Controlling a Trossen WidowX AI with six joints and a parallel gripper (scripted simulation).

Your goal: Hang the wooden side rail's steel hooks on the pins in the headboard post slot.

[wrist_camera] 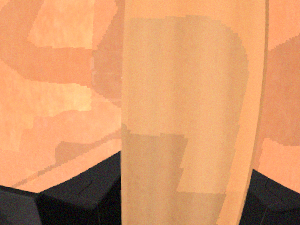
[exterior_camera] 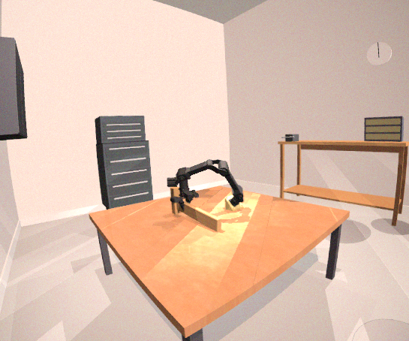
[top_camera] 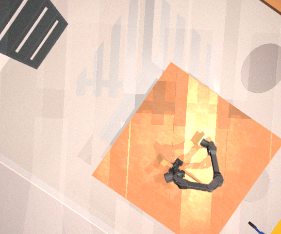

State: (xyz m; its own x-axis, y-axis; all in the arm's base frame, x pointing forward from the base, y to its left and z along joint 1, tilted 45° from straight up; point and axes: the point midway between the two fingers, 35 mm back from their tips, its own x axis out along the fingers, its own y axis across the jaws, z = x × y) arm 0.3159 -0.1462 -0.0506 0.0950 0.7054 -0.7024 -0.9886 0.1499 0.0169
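My gripper tip is 11 cm to the left of the wooden headboard post, 4 cm below it and 1 cm past it.
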